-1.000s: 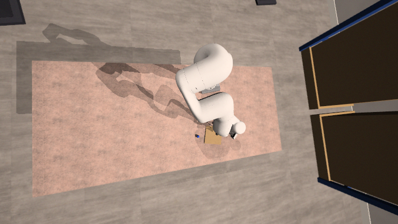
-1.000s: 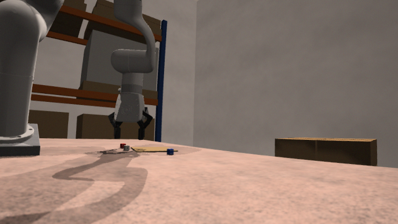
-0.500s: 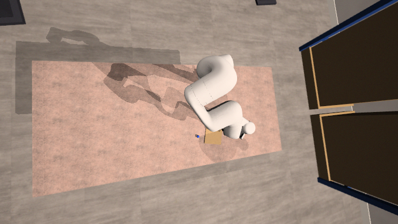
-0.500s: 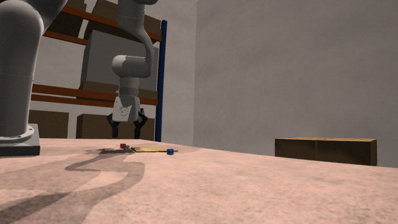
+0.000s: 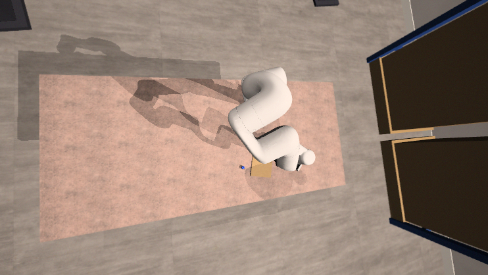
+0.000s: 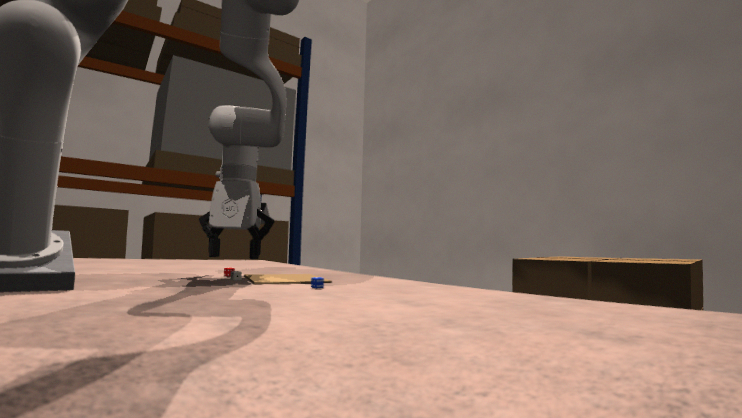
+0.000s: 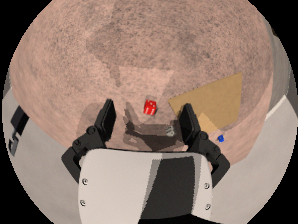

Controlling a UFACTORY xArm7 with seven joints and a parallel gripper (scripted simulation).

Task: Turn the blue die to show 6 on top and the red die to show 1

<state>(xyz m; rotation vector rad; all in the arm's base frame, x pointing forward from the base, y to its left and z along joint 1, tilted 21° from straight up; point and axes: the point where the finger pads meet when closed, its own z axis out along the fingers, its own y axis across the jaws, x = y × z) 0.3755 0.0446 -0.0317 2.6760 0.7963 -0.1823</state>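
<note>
Right now my hand is 4 cm above the red die, 2 cm past it and 1 cm to the left of it. Round my hand: tan mat (12 cm to the right, 4 cm below, 4 cm ahead); blue die (25 cm to the right, 4 cm below, 1 cm ahead); white die (9 cm to the right, 4 cm below, 4 cm behind).
</note>
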